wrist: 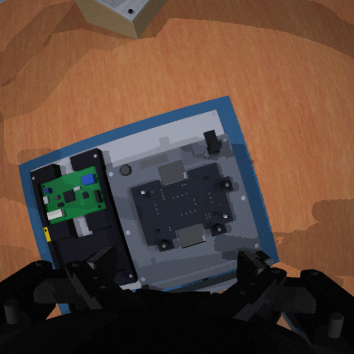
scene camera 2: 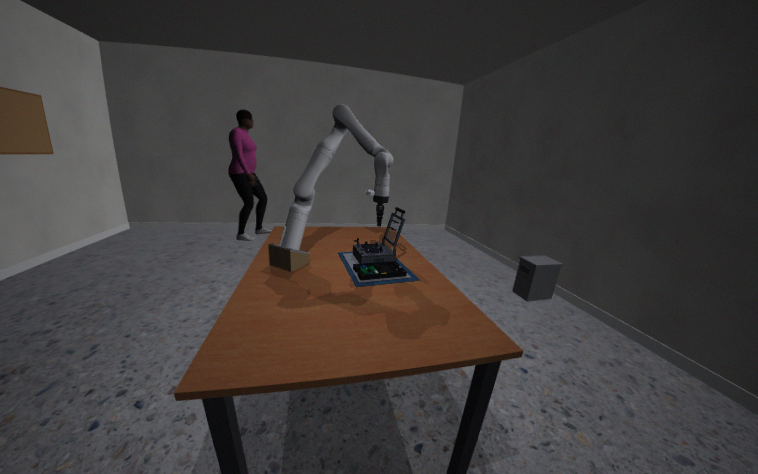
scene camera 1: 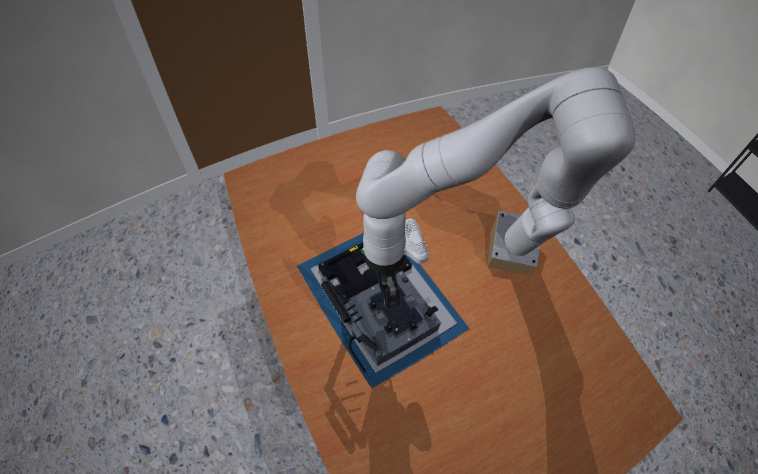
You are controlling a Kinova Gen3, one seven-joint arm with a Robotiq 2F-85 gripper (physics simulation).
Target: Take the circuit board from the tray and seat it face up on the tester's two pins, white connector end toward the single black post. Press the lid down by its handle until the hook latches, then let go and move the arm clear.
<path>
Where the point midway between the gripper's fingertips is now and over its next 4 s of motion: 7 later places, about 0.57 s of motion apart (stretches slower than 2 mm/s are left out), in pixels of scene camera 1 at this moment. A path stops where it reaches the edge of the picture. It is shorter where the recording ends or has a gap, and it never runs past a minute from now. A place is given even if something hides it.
My gripper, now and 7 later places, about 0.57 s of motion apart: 384,285; 388,301; 391,303; 397,307; 392,294; 380,261; 369,231; 368,226
</path>
